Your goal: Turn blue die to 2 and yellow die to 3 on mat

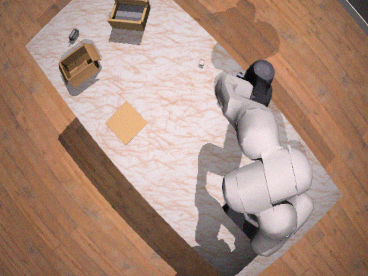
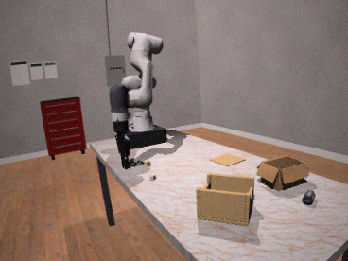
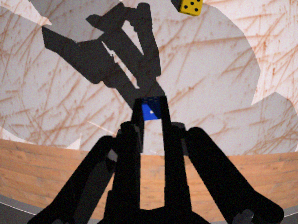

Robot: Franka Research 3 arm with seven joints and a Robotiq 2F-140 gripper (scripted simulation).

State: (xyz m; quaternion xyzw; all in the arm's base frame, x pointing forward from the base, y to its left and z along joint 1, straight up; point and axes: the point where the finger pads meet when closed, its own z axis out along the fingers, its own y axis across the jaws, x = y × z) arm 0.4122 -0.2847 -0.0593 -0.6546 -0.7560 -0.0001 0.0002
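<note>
The yellow die lies 30 mm ahead of my hand, 120 mm to the left of it and 30 mm below it. Round my hand: white die 220 mm ahead, 60 mm to the left, 30 mm below; blue die 30 mm below; tan mat 250 mm ahead, 490 mm to the left, 30 mm below.
</note>
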